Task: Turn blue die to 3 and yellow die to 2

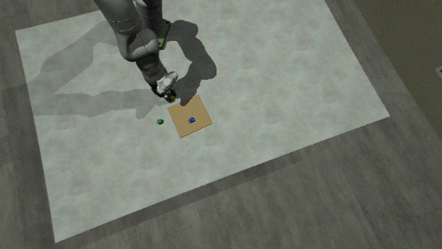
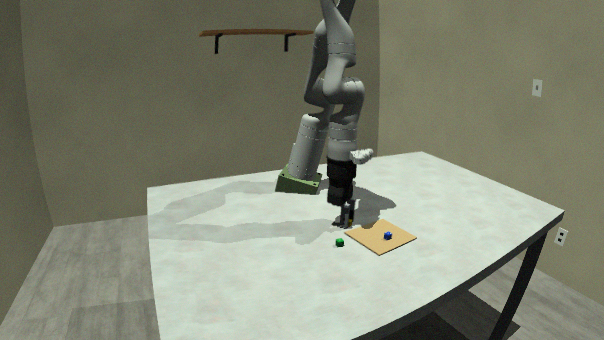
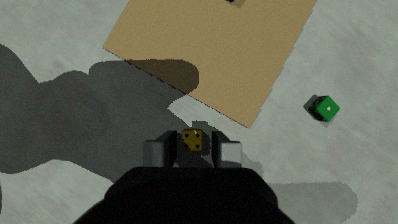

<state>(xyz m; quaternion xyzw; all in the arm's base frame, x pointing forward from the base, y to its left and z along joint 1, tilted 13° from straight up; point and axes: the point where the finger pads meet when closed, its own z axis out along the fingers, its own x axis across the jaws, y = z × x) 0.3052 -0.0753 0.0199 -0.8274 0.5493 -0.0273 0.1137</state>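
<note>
My hand is 10 mm above the yellow die. From my hand the other things lie so: tan mat (110 mm ahead, 30 mm to the left, 20 mm below); then blue die (130 mm ahead, 30 mm to the left, 10 mm below); then green die (90 mm to the right, 70 mm ahead, 10 mm below).
</note>
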